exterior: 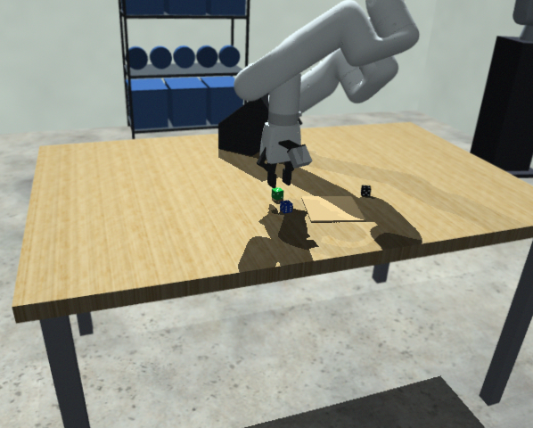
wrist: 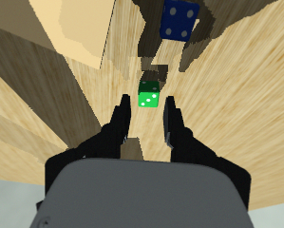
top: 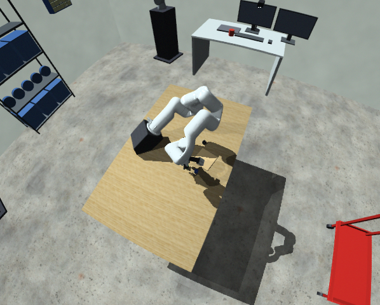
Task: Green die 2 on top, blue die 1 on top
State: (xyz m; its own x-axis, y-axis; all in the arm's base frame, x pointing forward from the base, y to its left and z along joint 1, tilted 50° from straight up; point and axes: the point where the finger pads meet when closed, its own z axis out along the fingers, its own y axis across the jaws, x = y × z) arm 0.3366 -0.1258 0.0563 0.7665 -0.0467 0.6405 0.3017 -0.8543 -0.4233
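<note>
Right now my hand is 5 cm above the green die. Round my hand: black die: 25 cm to the left, 5 cm below, 1 cm behind; then tan mat: 13 cm to the left, 7 cm ahead, 6 cm below; then blue die: 8 cm ahead, 5 cm below, 1 cm to the left.
</note>
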